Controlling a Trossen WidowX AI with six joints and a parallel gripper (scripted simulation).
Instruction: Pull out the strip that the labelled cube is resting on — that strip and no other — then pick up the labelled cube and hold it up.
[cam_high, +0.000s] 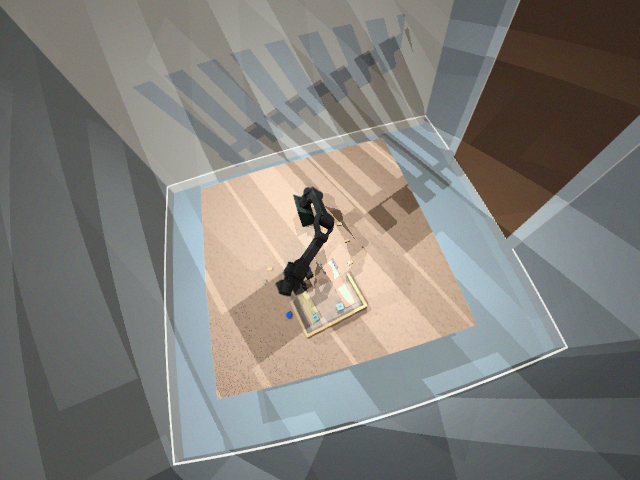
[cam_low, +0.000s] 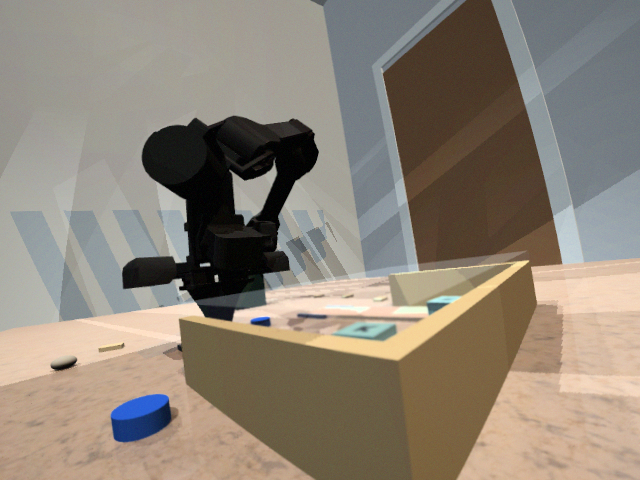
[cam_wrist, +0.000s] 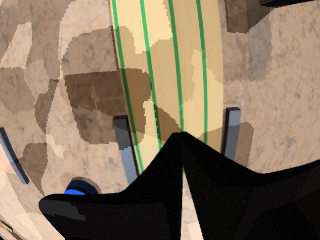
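My gripper tip is 90 mm short of the yellow-green striped strip and 20 mm to the right of it. The rest, counted from my gripper tip: grey pebble (170 mm to the right, 60 mm behind).
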